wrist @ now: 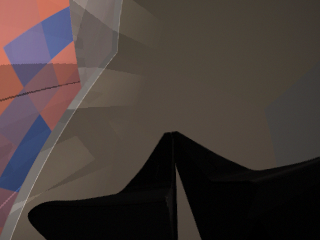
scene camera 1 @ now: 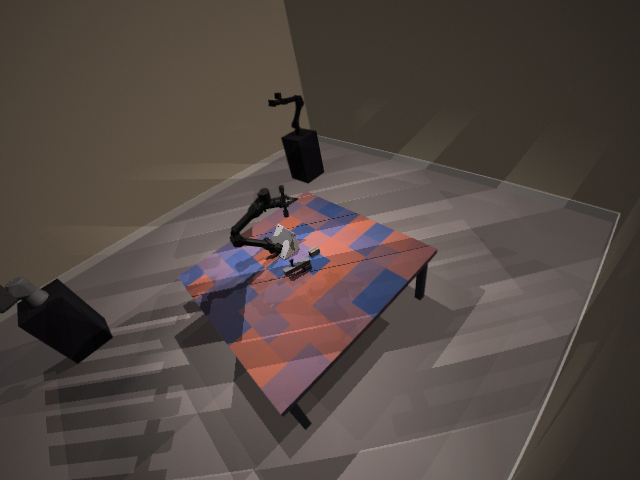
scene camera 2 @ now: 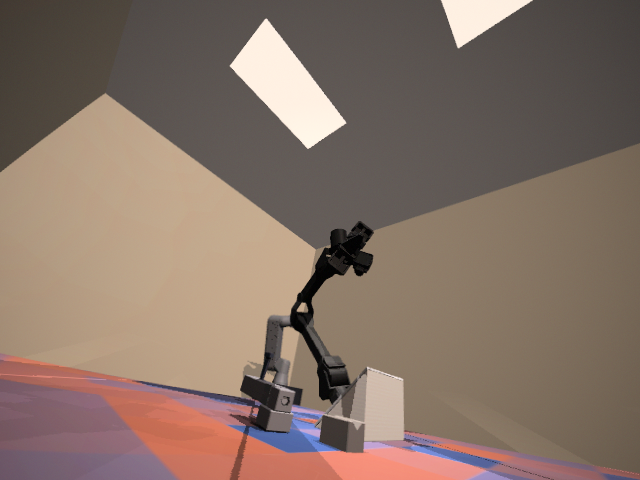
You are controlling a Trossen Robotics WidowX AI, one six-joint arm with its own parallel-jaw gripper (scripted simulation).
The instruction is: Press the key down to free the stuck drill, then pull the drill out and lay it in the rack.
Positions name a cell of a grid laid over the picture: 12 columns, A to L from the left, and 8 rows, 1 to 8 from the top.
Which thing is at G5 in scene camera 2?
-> My gripper.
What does my gripper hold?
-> Nothing.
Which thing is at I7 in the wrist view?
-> My gripper.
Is my gripper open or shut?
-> Shut.
